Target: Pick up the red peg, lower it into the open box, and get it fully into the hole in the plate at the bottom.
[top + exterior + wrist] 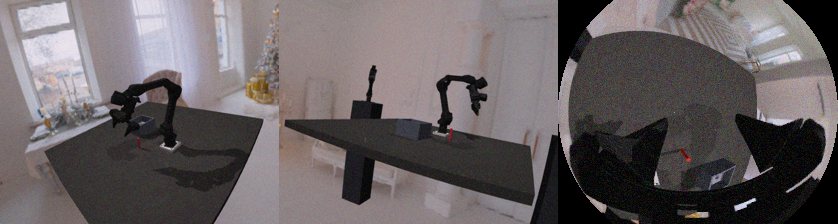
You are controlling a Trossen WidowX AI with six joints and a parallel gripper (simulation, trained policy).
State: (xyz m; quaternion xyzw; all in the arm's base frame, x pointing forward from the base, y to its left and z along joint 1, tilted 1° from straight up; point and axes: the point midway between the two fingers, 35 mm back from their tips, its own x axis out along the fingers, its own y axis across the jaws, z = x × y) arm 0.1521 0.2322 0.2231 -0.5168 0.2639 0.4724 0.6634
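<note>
Right now the red peg is 10 mm ahead of my gripper tip, 150 mm to the right of it and 170 mm below it. The rest, counted from my gripper tip: blue-grey box: 160 mm ahead, 350 mm to the right, 180 mm below.
</note>
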